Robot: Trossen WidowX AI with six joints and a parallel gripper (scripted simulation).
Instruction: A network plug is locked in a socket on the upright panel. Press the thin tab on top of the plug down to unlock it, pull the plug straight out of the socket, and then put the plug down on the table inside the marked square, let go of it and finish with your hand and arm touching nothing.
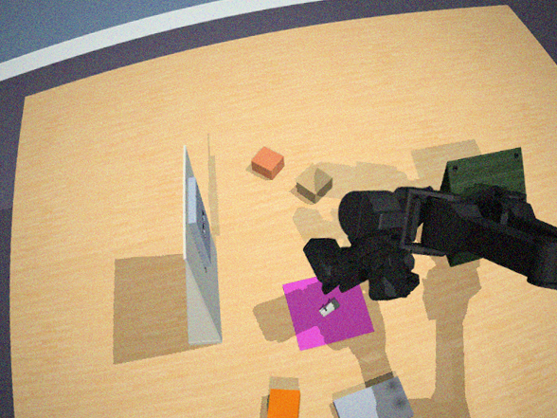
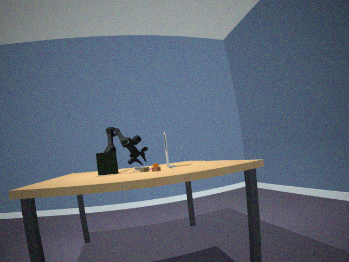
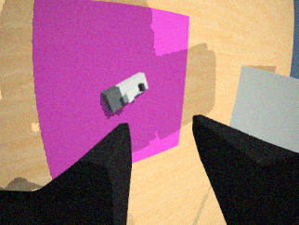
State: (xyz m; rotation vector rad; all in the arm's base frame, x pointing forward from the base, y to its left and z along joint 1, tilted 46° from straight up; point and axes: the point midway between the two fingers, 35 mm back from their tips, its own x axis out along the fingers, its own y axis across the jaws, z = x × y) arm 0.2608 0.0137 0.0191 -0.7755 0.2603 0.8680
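The network plug is 40 mm below my gripper tip, 10 mm to the left of it and 10 mm ahead of it. The rest, counted from my gripper tip: magenta marked square: 50 mm below, 10 mm to the left, 10 mm ahead; flat grey plate: 190 mm to the left, 40 mm below; orange block: 150 mm to the left, 120 mm ahead, 30 mm below.
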